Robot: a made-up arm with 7 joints. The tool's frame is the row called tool. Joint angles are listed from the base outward. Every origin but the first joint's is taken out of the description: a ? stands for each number. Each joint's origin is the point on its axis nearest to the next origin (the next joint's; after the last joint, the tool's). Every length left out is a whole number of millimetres.
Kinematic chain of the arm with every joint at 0, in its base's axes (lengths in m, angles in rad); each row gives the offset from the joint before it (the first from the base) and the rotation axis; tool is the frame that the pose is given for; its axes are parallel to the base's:
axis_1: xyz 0 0 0.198 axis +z
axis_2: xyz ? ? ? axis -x
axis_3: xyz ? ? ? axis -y
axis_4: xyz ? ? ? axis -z
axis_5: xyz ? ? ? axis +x
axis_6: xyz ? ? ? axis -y
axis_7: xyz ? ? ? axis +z
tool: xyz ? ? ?
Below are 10 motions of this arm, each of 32 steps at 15 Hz.
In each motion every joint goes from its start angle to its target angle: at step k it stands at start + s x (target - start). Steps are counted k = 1, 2, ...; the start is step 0. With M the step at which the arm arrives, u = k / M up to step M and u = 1 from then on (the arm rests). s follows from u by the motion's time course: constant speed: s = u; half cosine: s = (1 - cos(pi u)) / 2; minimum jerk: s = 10 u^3 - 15 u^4 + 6 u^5.
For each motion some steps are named. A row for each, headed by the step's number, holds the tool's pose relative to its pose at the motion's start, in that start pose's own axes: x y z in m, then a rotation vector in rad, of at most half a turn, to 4 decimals.
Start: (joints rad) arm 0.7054 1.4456 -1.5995 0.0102 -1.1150 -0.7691 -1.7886
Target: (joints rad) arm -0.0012 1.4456 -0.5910 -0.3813 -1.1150 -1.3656 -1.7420
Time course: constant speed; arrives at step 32
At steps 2, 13, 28, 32:
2: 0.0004 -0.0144 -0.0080 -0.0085 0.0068 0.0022
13: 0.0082 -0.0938 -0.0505 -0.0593 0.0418 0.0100
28: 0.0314 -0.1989 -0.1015 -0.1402 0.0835 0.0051
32: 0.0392 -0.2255 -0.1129 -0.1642 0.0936 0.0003

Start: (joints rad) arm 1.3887 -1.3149 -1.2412 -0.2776 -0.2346 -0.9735 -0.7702
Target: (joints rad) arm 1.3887 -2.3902 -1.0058 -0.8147 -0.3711 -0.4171 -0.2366
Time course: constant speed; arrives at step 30
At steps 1, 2, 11, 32:
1: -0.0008 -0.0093 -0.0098 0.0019 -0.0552 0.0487
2: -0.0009 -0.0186 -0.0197 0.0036 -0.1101 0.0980
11: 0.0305 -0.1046 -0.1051 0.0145 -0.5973 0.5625
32: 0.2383 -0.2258 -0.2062 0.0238 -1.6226 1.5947

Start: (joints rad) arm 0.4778 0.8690 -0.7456 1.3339 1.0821 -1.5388 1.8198
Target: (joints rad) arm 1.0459 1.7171 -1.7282 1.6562 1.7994 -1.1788 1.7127
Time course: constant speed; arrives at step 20
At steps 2, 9, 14, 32:
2: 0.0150 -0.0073 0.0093 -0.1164 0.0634 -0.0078
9: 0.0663 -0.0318 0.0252 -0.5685 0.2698 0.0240
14: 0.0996 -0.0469 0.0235 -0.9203 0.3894 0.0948
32: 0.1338 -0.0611 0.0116 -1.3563 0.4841 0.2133

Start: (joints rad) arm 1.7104 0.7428 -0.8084 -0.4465 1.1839 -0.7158 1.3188
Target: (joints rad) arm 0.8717 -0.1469 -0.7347 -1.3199 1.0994 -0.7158 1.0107
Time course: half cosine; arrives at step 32
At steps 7, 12, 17, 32:
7: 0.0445 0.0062 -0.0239 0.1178 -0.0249 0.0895
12: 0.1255 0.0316 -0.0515 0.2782 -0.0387 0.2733
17: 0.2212 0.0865 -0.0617 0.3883 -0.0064 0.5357
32: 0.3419 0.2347 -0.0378 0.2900 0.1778 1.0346

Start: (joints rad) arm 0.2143 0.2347 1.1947 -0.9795 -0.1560 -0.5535 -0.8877
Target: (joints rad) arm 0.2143 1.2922 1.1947 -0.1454 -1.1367 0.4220 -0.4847
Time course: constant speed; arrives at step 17
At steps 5, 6, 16, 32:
5: -0.0218 -0.0183 -0.0557 -0.0858 -0.4103 0.0344
6: -0.0240 -0.0237 -0.0661 -0.1109 -0.4972 0.0537
16: -0.0109 -0.0953 -0.1280 -0.5096 -1.3742 0.4465
32: -0.0077 -0.1023 -0.1289 -0.5651 -1.4569 0.5027

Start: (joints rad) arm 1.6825 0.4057 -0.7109 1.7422 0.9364 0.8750 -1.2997
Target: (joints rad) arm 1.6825 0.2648 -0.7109 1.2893 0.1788 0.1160 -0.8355
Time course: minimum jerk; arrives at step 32
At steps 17, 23, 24, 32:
17: -0.0174 -0.0538 -0.0273 -0.7058 0.0575 0.6644
23: -0.0200 -0.0636 -0.0273 -1.0716 0.1044 1.0038
24: -0.0205 -0.0638 -0.0271 -1.1140 0.1097 1.0423
32: -0.0225 -0.0631 -0.0269 -1.2361 0.1243 1.1521

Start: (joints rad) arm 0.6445 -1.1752 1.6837 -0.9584 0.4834 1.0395 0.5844
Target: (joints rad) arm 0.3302 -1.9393 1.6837 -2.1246 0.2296 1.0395 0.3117
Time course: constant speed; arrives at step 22
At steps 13, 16, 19, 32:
13: 0.0662 0.0974 -0.1223 0.0654 0.1057 0.2463
16: 0.0755 0.1149 -0.1487 0.0796 0.1322 0.2986
19: 0.0830 0.1303 -0.1736 0.0936 0.1590 0.3493
32: 0.0890 0.1438 -0.1966 0.1075 0.1858 0.3983

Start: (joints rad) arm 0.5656 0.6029 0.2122 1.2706 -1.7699 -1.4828 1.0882
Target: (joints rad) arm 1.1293 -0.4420 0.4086 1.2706 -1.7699 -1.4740 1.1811
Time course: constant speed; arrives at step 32
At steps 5, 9, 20, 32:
5: 0.0758 -0.0171 0.0859 -0.1168 0.0799 0.1493
9: 0.1379 -0.0155 0.1546 -0.2135 0.1484 0.2608
20: 0.3025 0.0554 0.3295 -0.4908 0.3599 0.5242
32: 0.4503 0.2202 0.4692 -0.8024 0.6338 0.7221

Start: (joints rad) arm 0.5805 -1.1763 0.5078 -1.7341 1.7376 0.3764 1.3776
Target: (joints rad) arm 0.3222 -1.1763 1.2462 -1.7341 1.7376 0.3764 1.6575
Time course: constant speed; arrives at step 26
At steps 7, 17, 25, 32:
7: -0.0737 -0.0445 0.0213 -0.0710 0.2508 0.1197
17: -0.1604 -0.1047 0.0805 -0.1362 0.6211 0.2773
25: -0.2094 -0.1467 0.1458 -0.1562 0.9263 0.3872
32: -0.2141 -0.1514 0.1547 -0.1566 0.9649 0.3996

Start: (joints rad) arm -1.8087 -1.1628 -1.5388 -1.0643 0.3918 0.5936 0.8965
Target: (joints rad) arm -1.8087 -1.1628 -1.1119 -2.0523 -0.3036 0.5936 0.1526
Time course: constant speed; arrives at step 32
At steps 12, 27, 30, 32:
12: 0.0907 0.0928 -0.0216 -0.0632 0.1234 0.2599
27: 0.1283 0.2553 -0.0643 -0.2030 0.1903 0.5969
30: 0.1231 0.2890 -0.0747 -0.2299 0.1886 0.6650
32: 0.1172 0.3109 -0.0819 -0.2464 0.1847 0.7104

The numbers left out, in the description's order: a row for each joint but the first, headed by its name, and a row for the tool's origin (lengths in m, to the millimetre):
axis_2: -0.227 -0.06 0
axis_3: 0 0.074 0.05
axis_4: -0.252 0 0.2
axis_5: 0.189 0.03 0
axis_6: 0 -0.063 0.036
axis_7: 0.081 0 0.005
tool: -0.14 -0.057 0

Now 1 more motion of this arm.
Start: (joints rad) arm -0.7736 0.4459 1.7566 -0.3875 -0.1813 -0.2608 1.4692
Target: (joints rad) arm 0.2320 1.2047 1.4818 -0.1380 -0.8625 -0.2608 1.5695
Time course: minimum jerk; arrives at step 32
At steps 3, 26, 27, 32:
3: -0.0027 0.0021 0.0001 -0.0041 -0.0015 0.0027
26: -0.2758 0.2898 -0.1717 -0.7337 0.0397 0.1136
27: -0.2786 0.2956 -0.1785 -0.7506 0.0448 0.1082
32: -0.2826 0.3047 -0.1893 -0.7771 0.0530 0.0991

